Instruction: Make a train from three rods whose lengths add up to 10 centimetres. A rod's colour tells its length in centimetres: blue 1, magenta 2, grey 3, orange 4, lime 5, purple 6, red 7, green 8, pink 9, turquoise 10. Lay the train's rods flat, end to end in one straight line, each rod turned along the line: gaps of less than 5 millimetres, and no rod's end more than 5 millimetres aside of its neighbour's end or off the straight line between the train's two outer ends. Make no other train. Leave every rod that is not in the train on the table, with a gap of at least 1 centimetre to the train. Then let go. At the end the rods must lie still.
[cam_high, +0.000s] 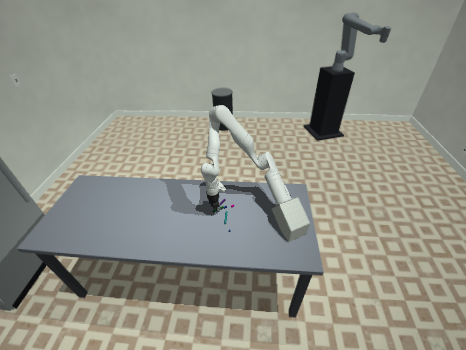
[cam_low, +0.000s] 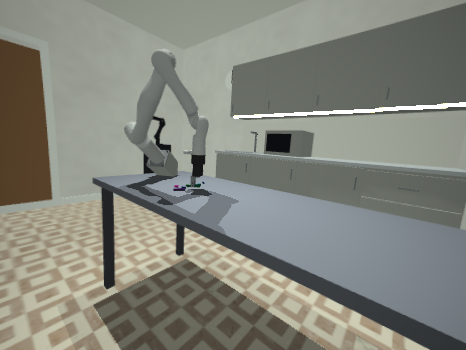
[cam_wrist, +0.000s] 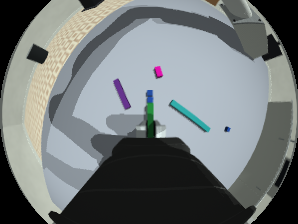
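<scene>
Now: the green rod 10 mm below my hand. Also, from my hand: magenta rod (100 mm behind, 30 mm below, 10 mm to the right); turquoise rod (70 mm to the left, 40 mm behind, 30 mm below); purple rod (70 mm to the right, 40 mm behind, 30 mm below).
</scene>
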